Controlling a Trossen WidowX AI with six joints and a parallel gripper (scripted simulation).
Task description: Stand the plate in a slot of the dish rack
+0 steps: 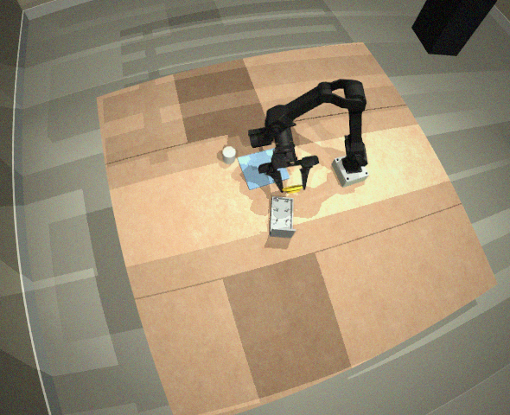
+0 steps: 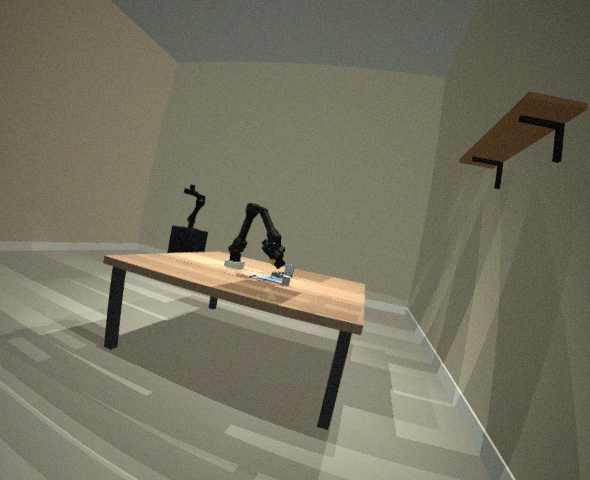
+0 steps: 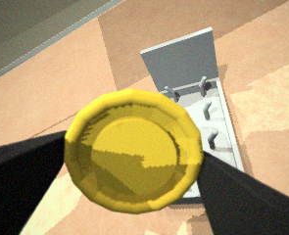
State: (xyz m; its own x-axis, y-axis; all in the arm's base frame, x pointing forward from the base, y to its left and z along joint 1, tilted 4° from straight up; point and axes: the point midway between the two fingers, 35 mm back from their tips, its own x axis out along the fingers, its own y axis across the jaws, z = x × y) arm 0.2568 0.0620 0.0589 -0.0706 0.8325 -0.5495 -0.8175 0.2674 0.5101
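Right now my gripper tip is 7 cm above the grey dish rack, 5 cm to the right of it and 4 cm short of it. The rest, counted from my gripper tip: white cup (20 cm to the right, 17 cm ahead, 7 cm below); then yellow plate (1 cm to the right).
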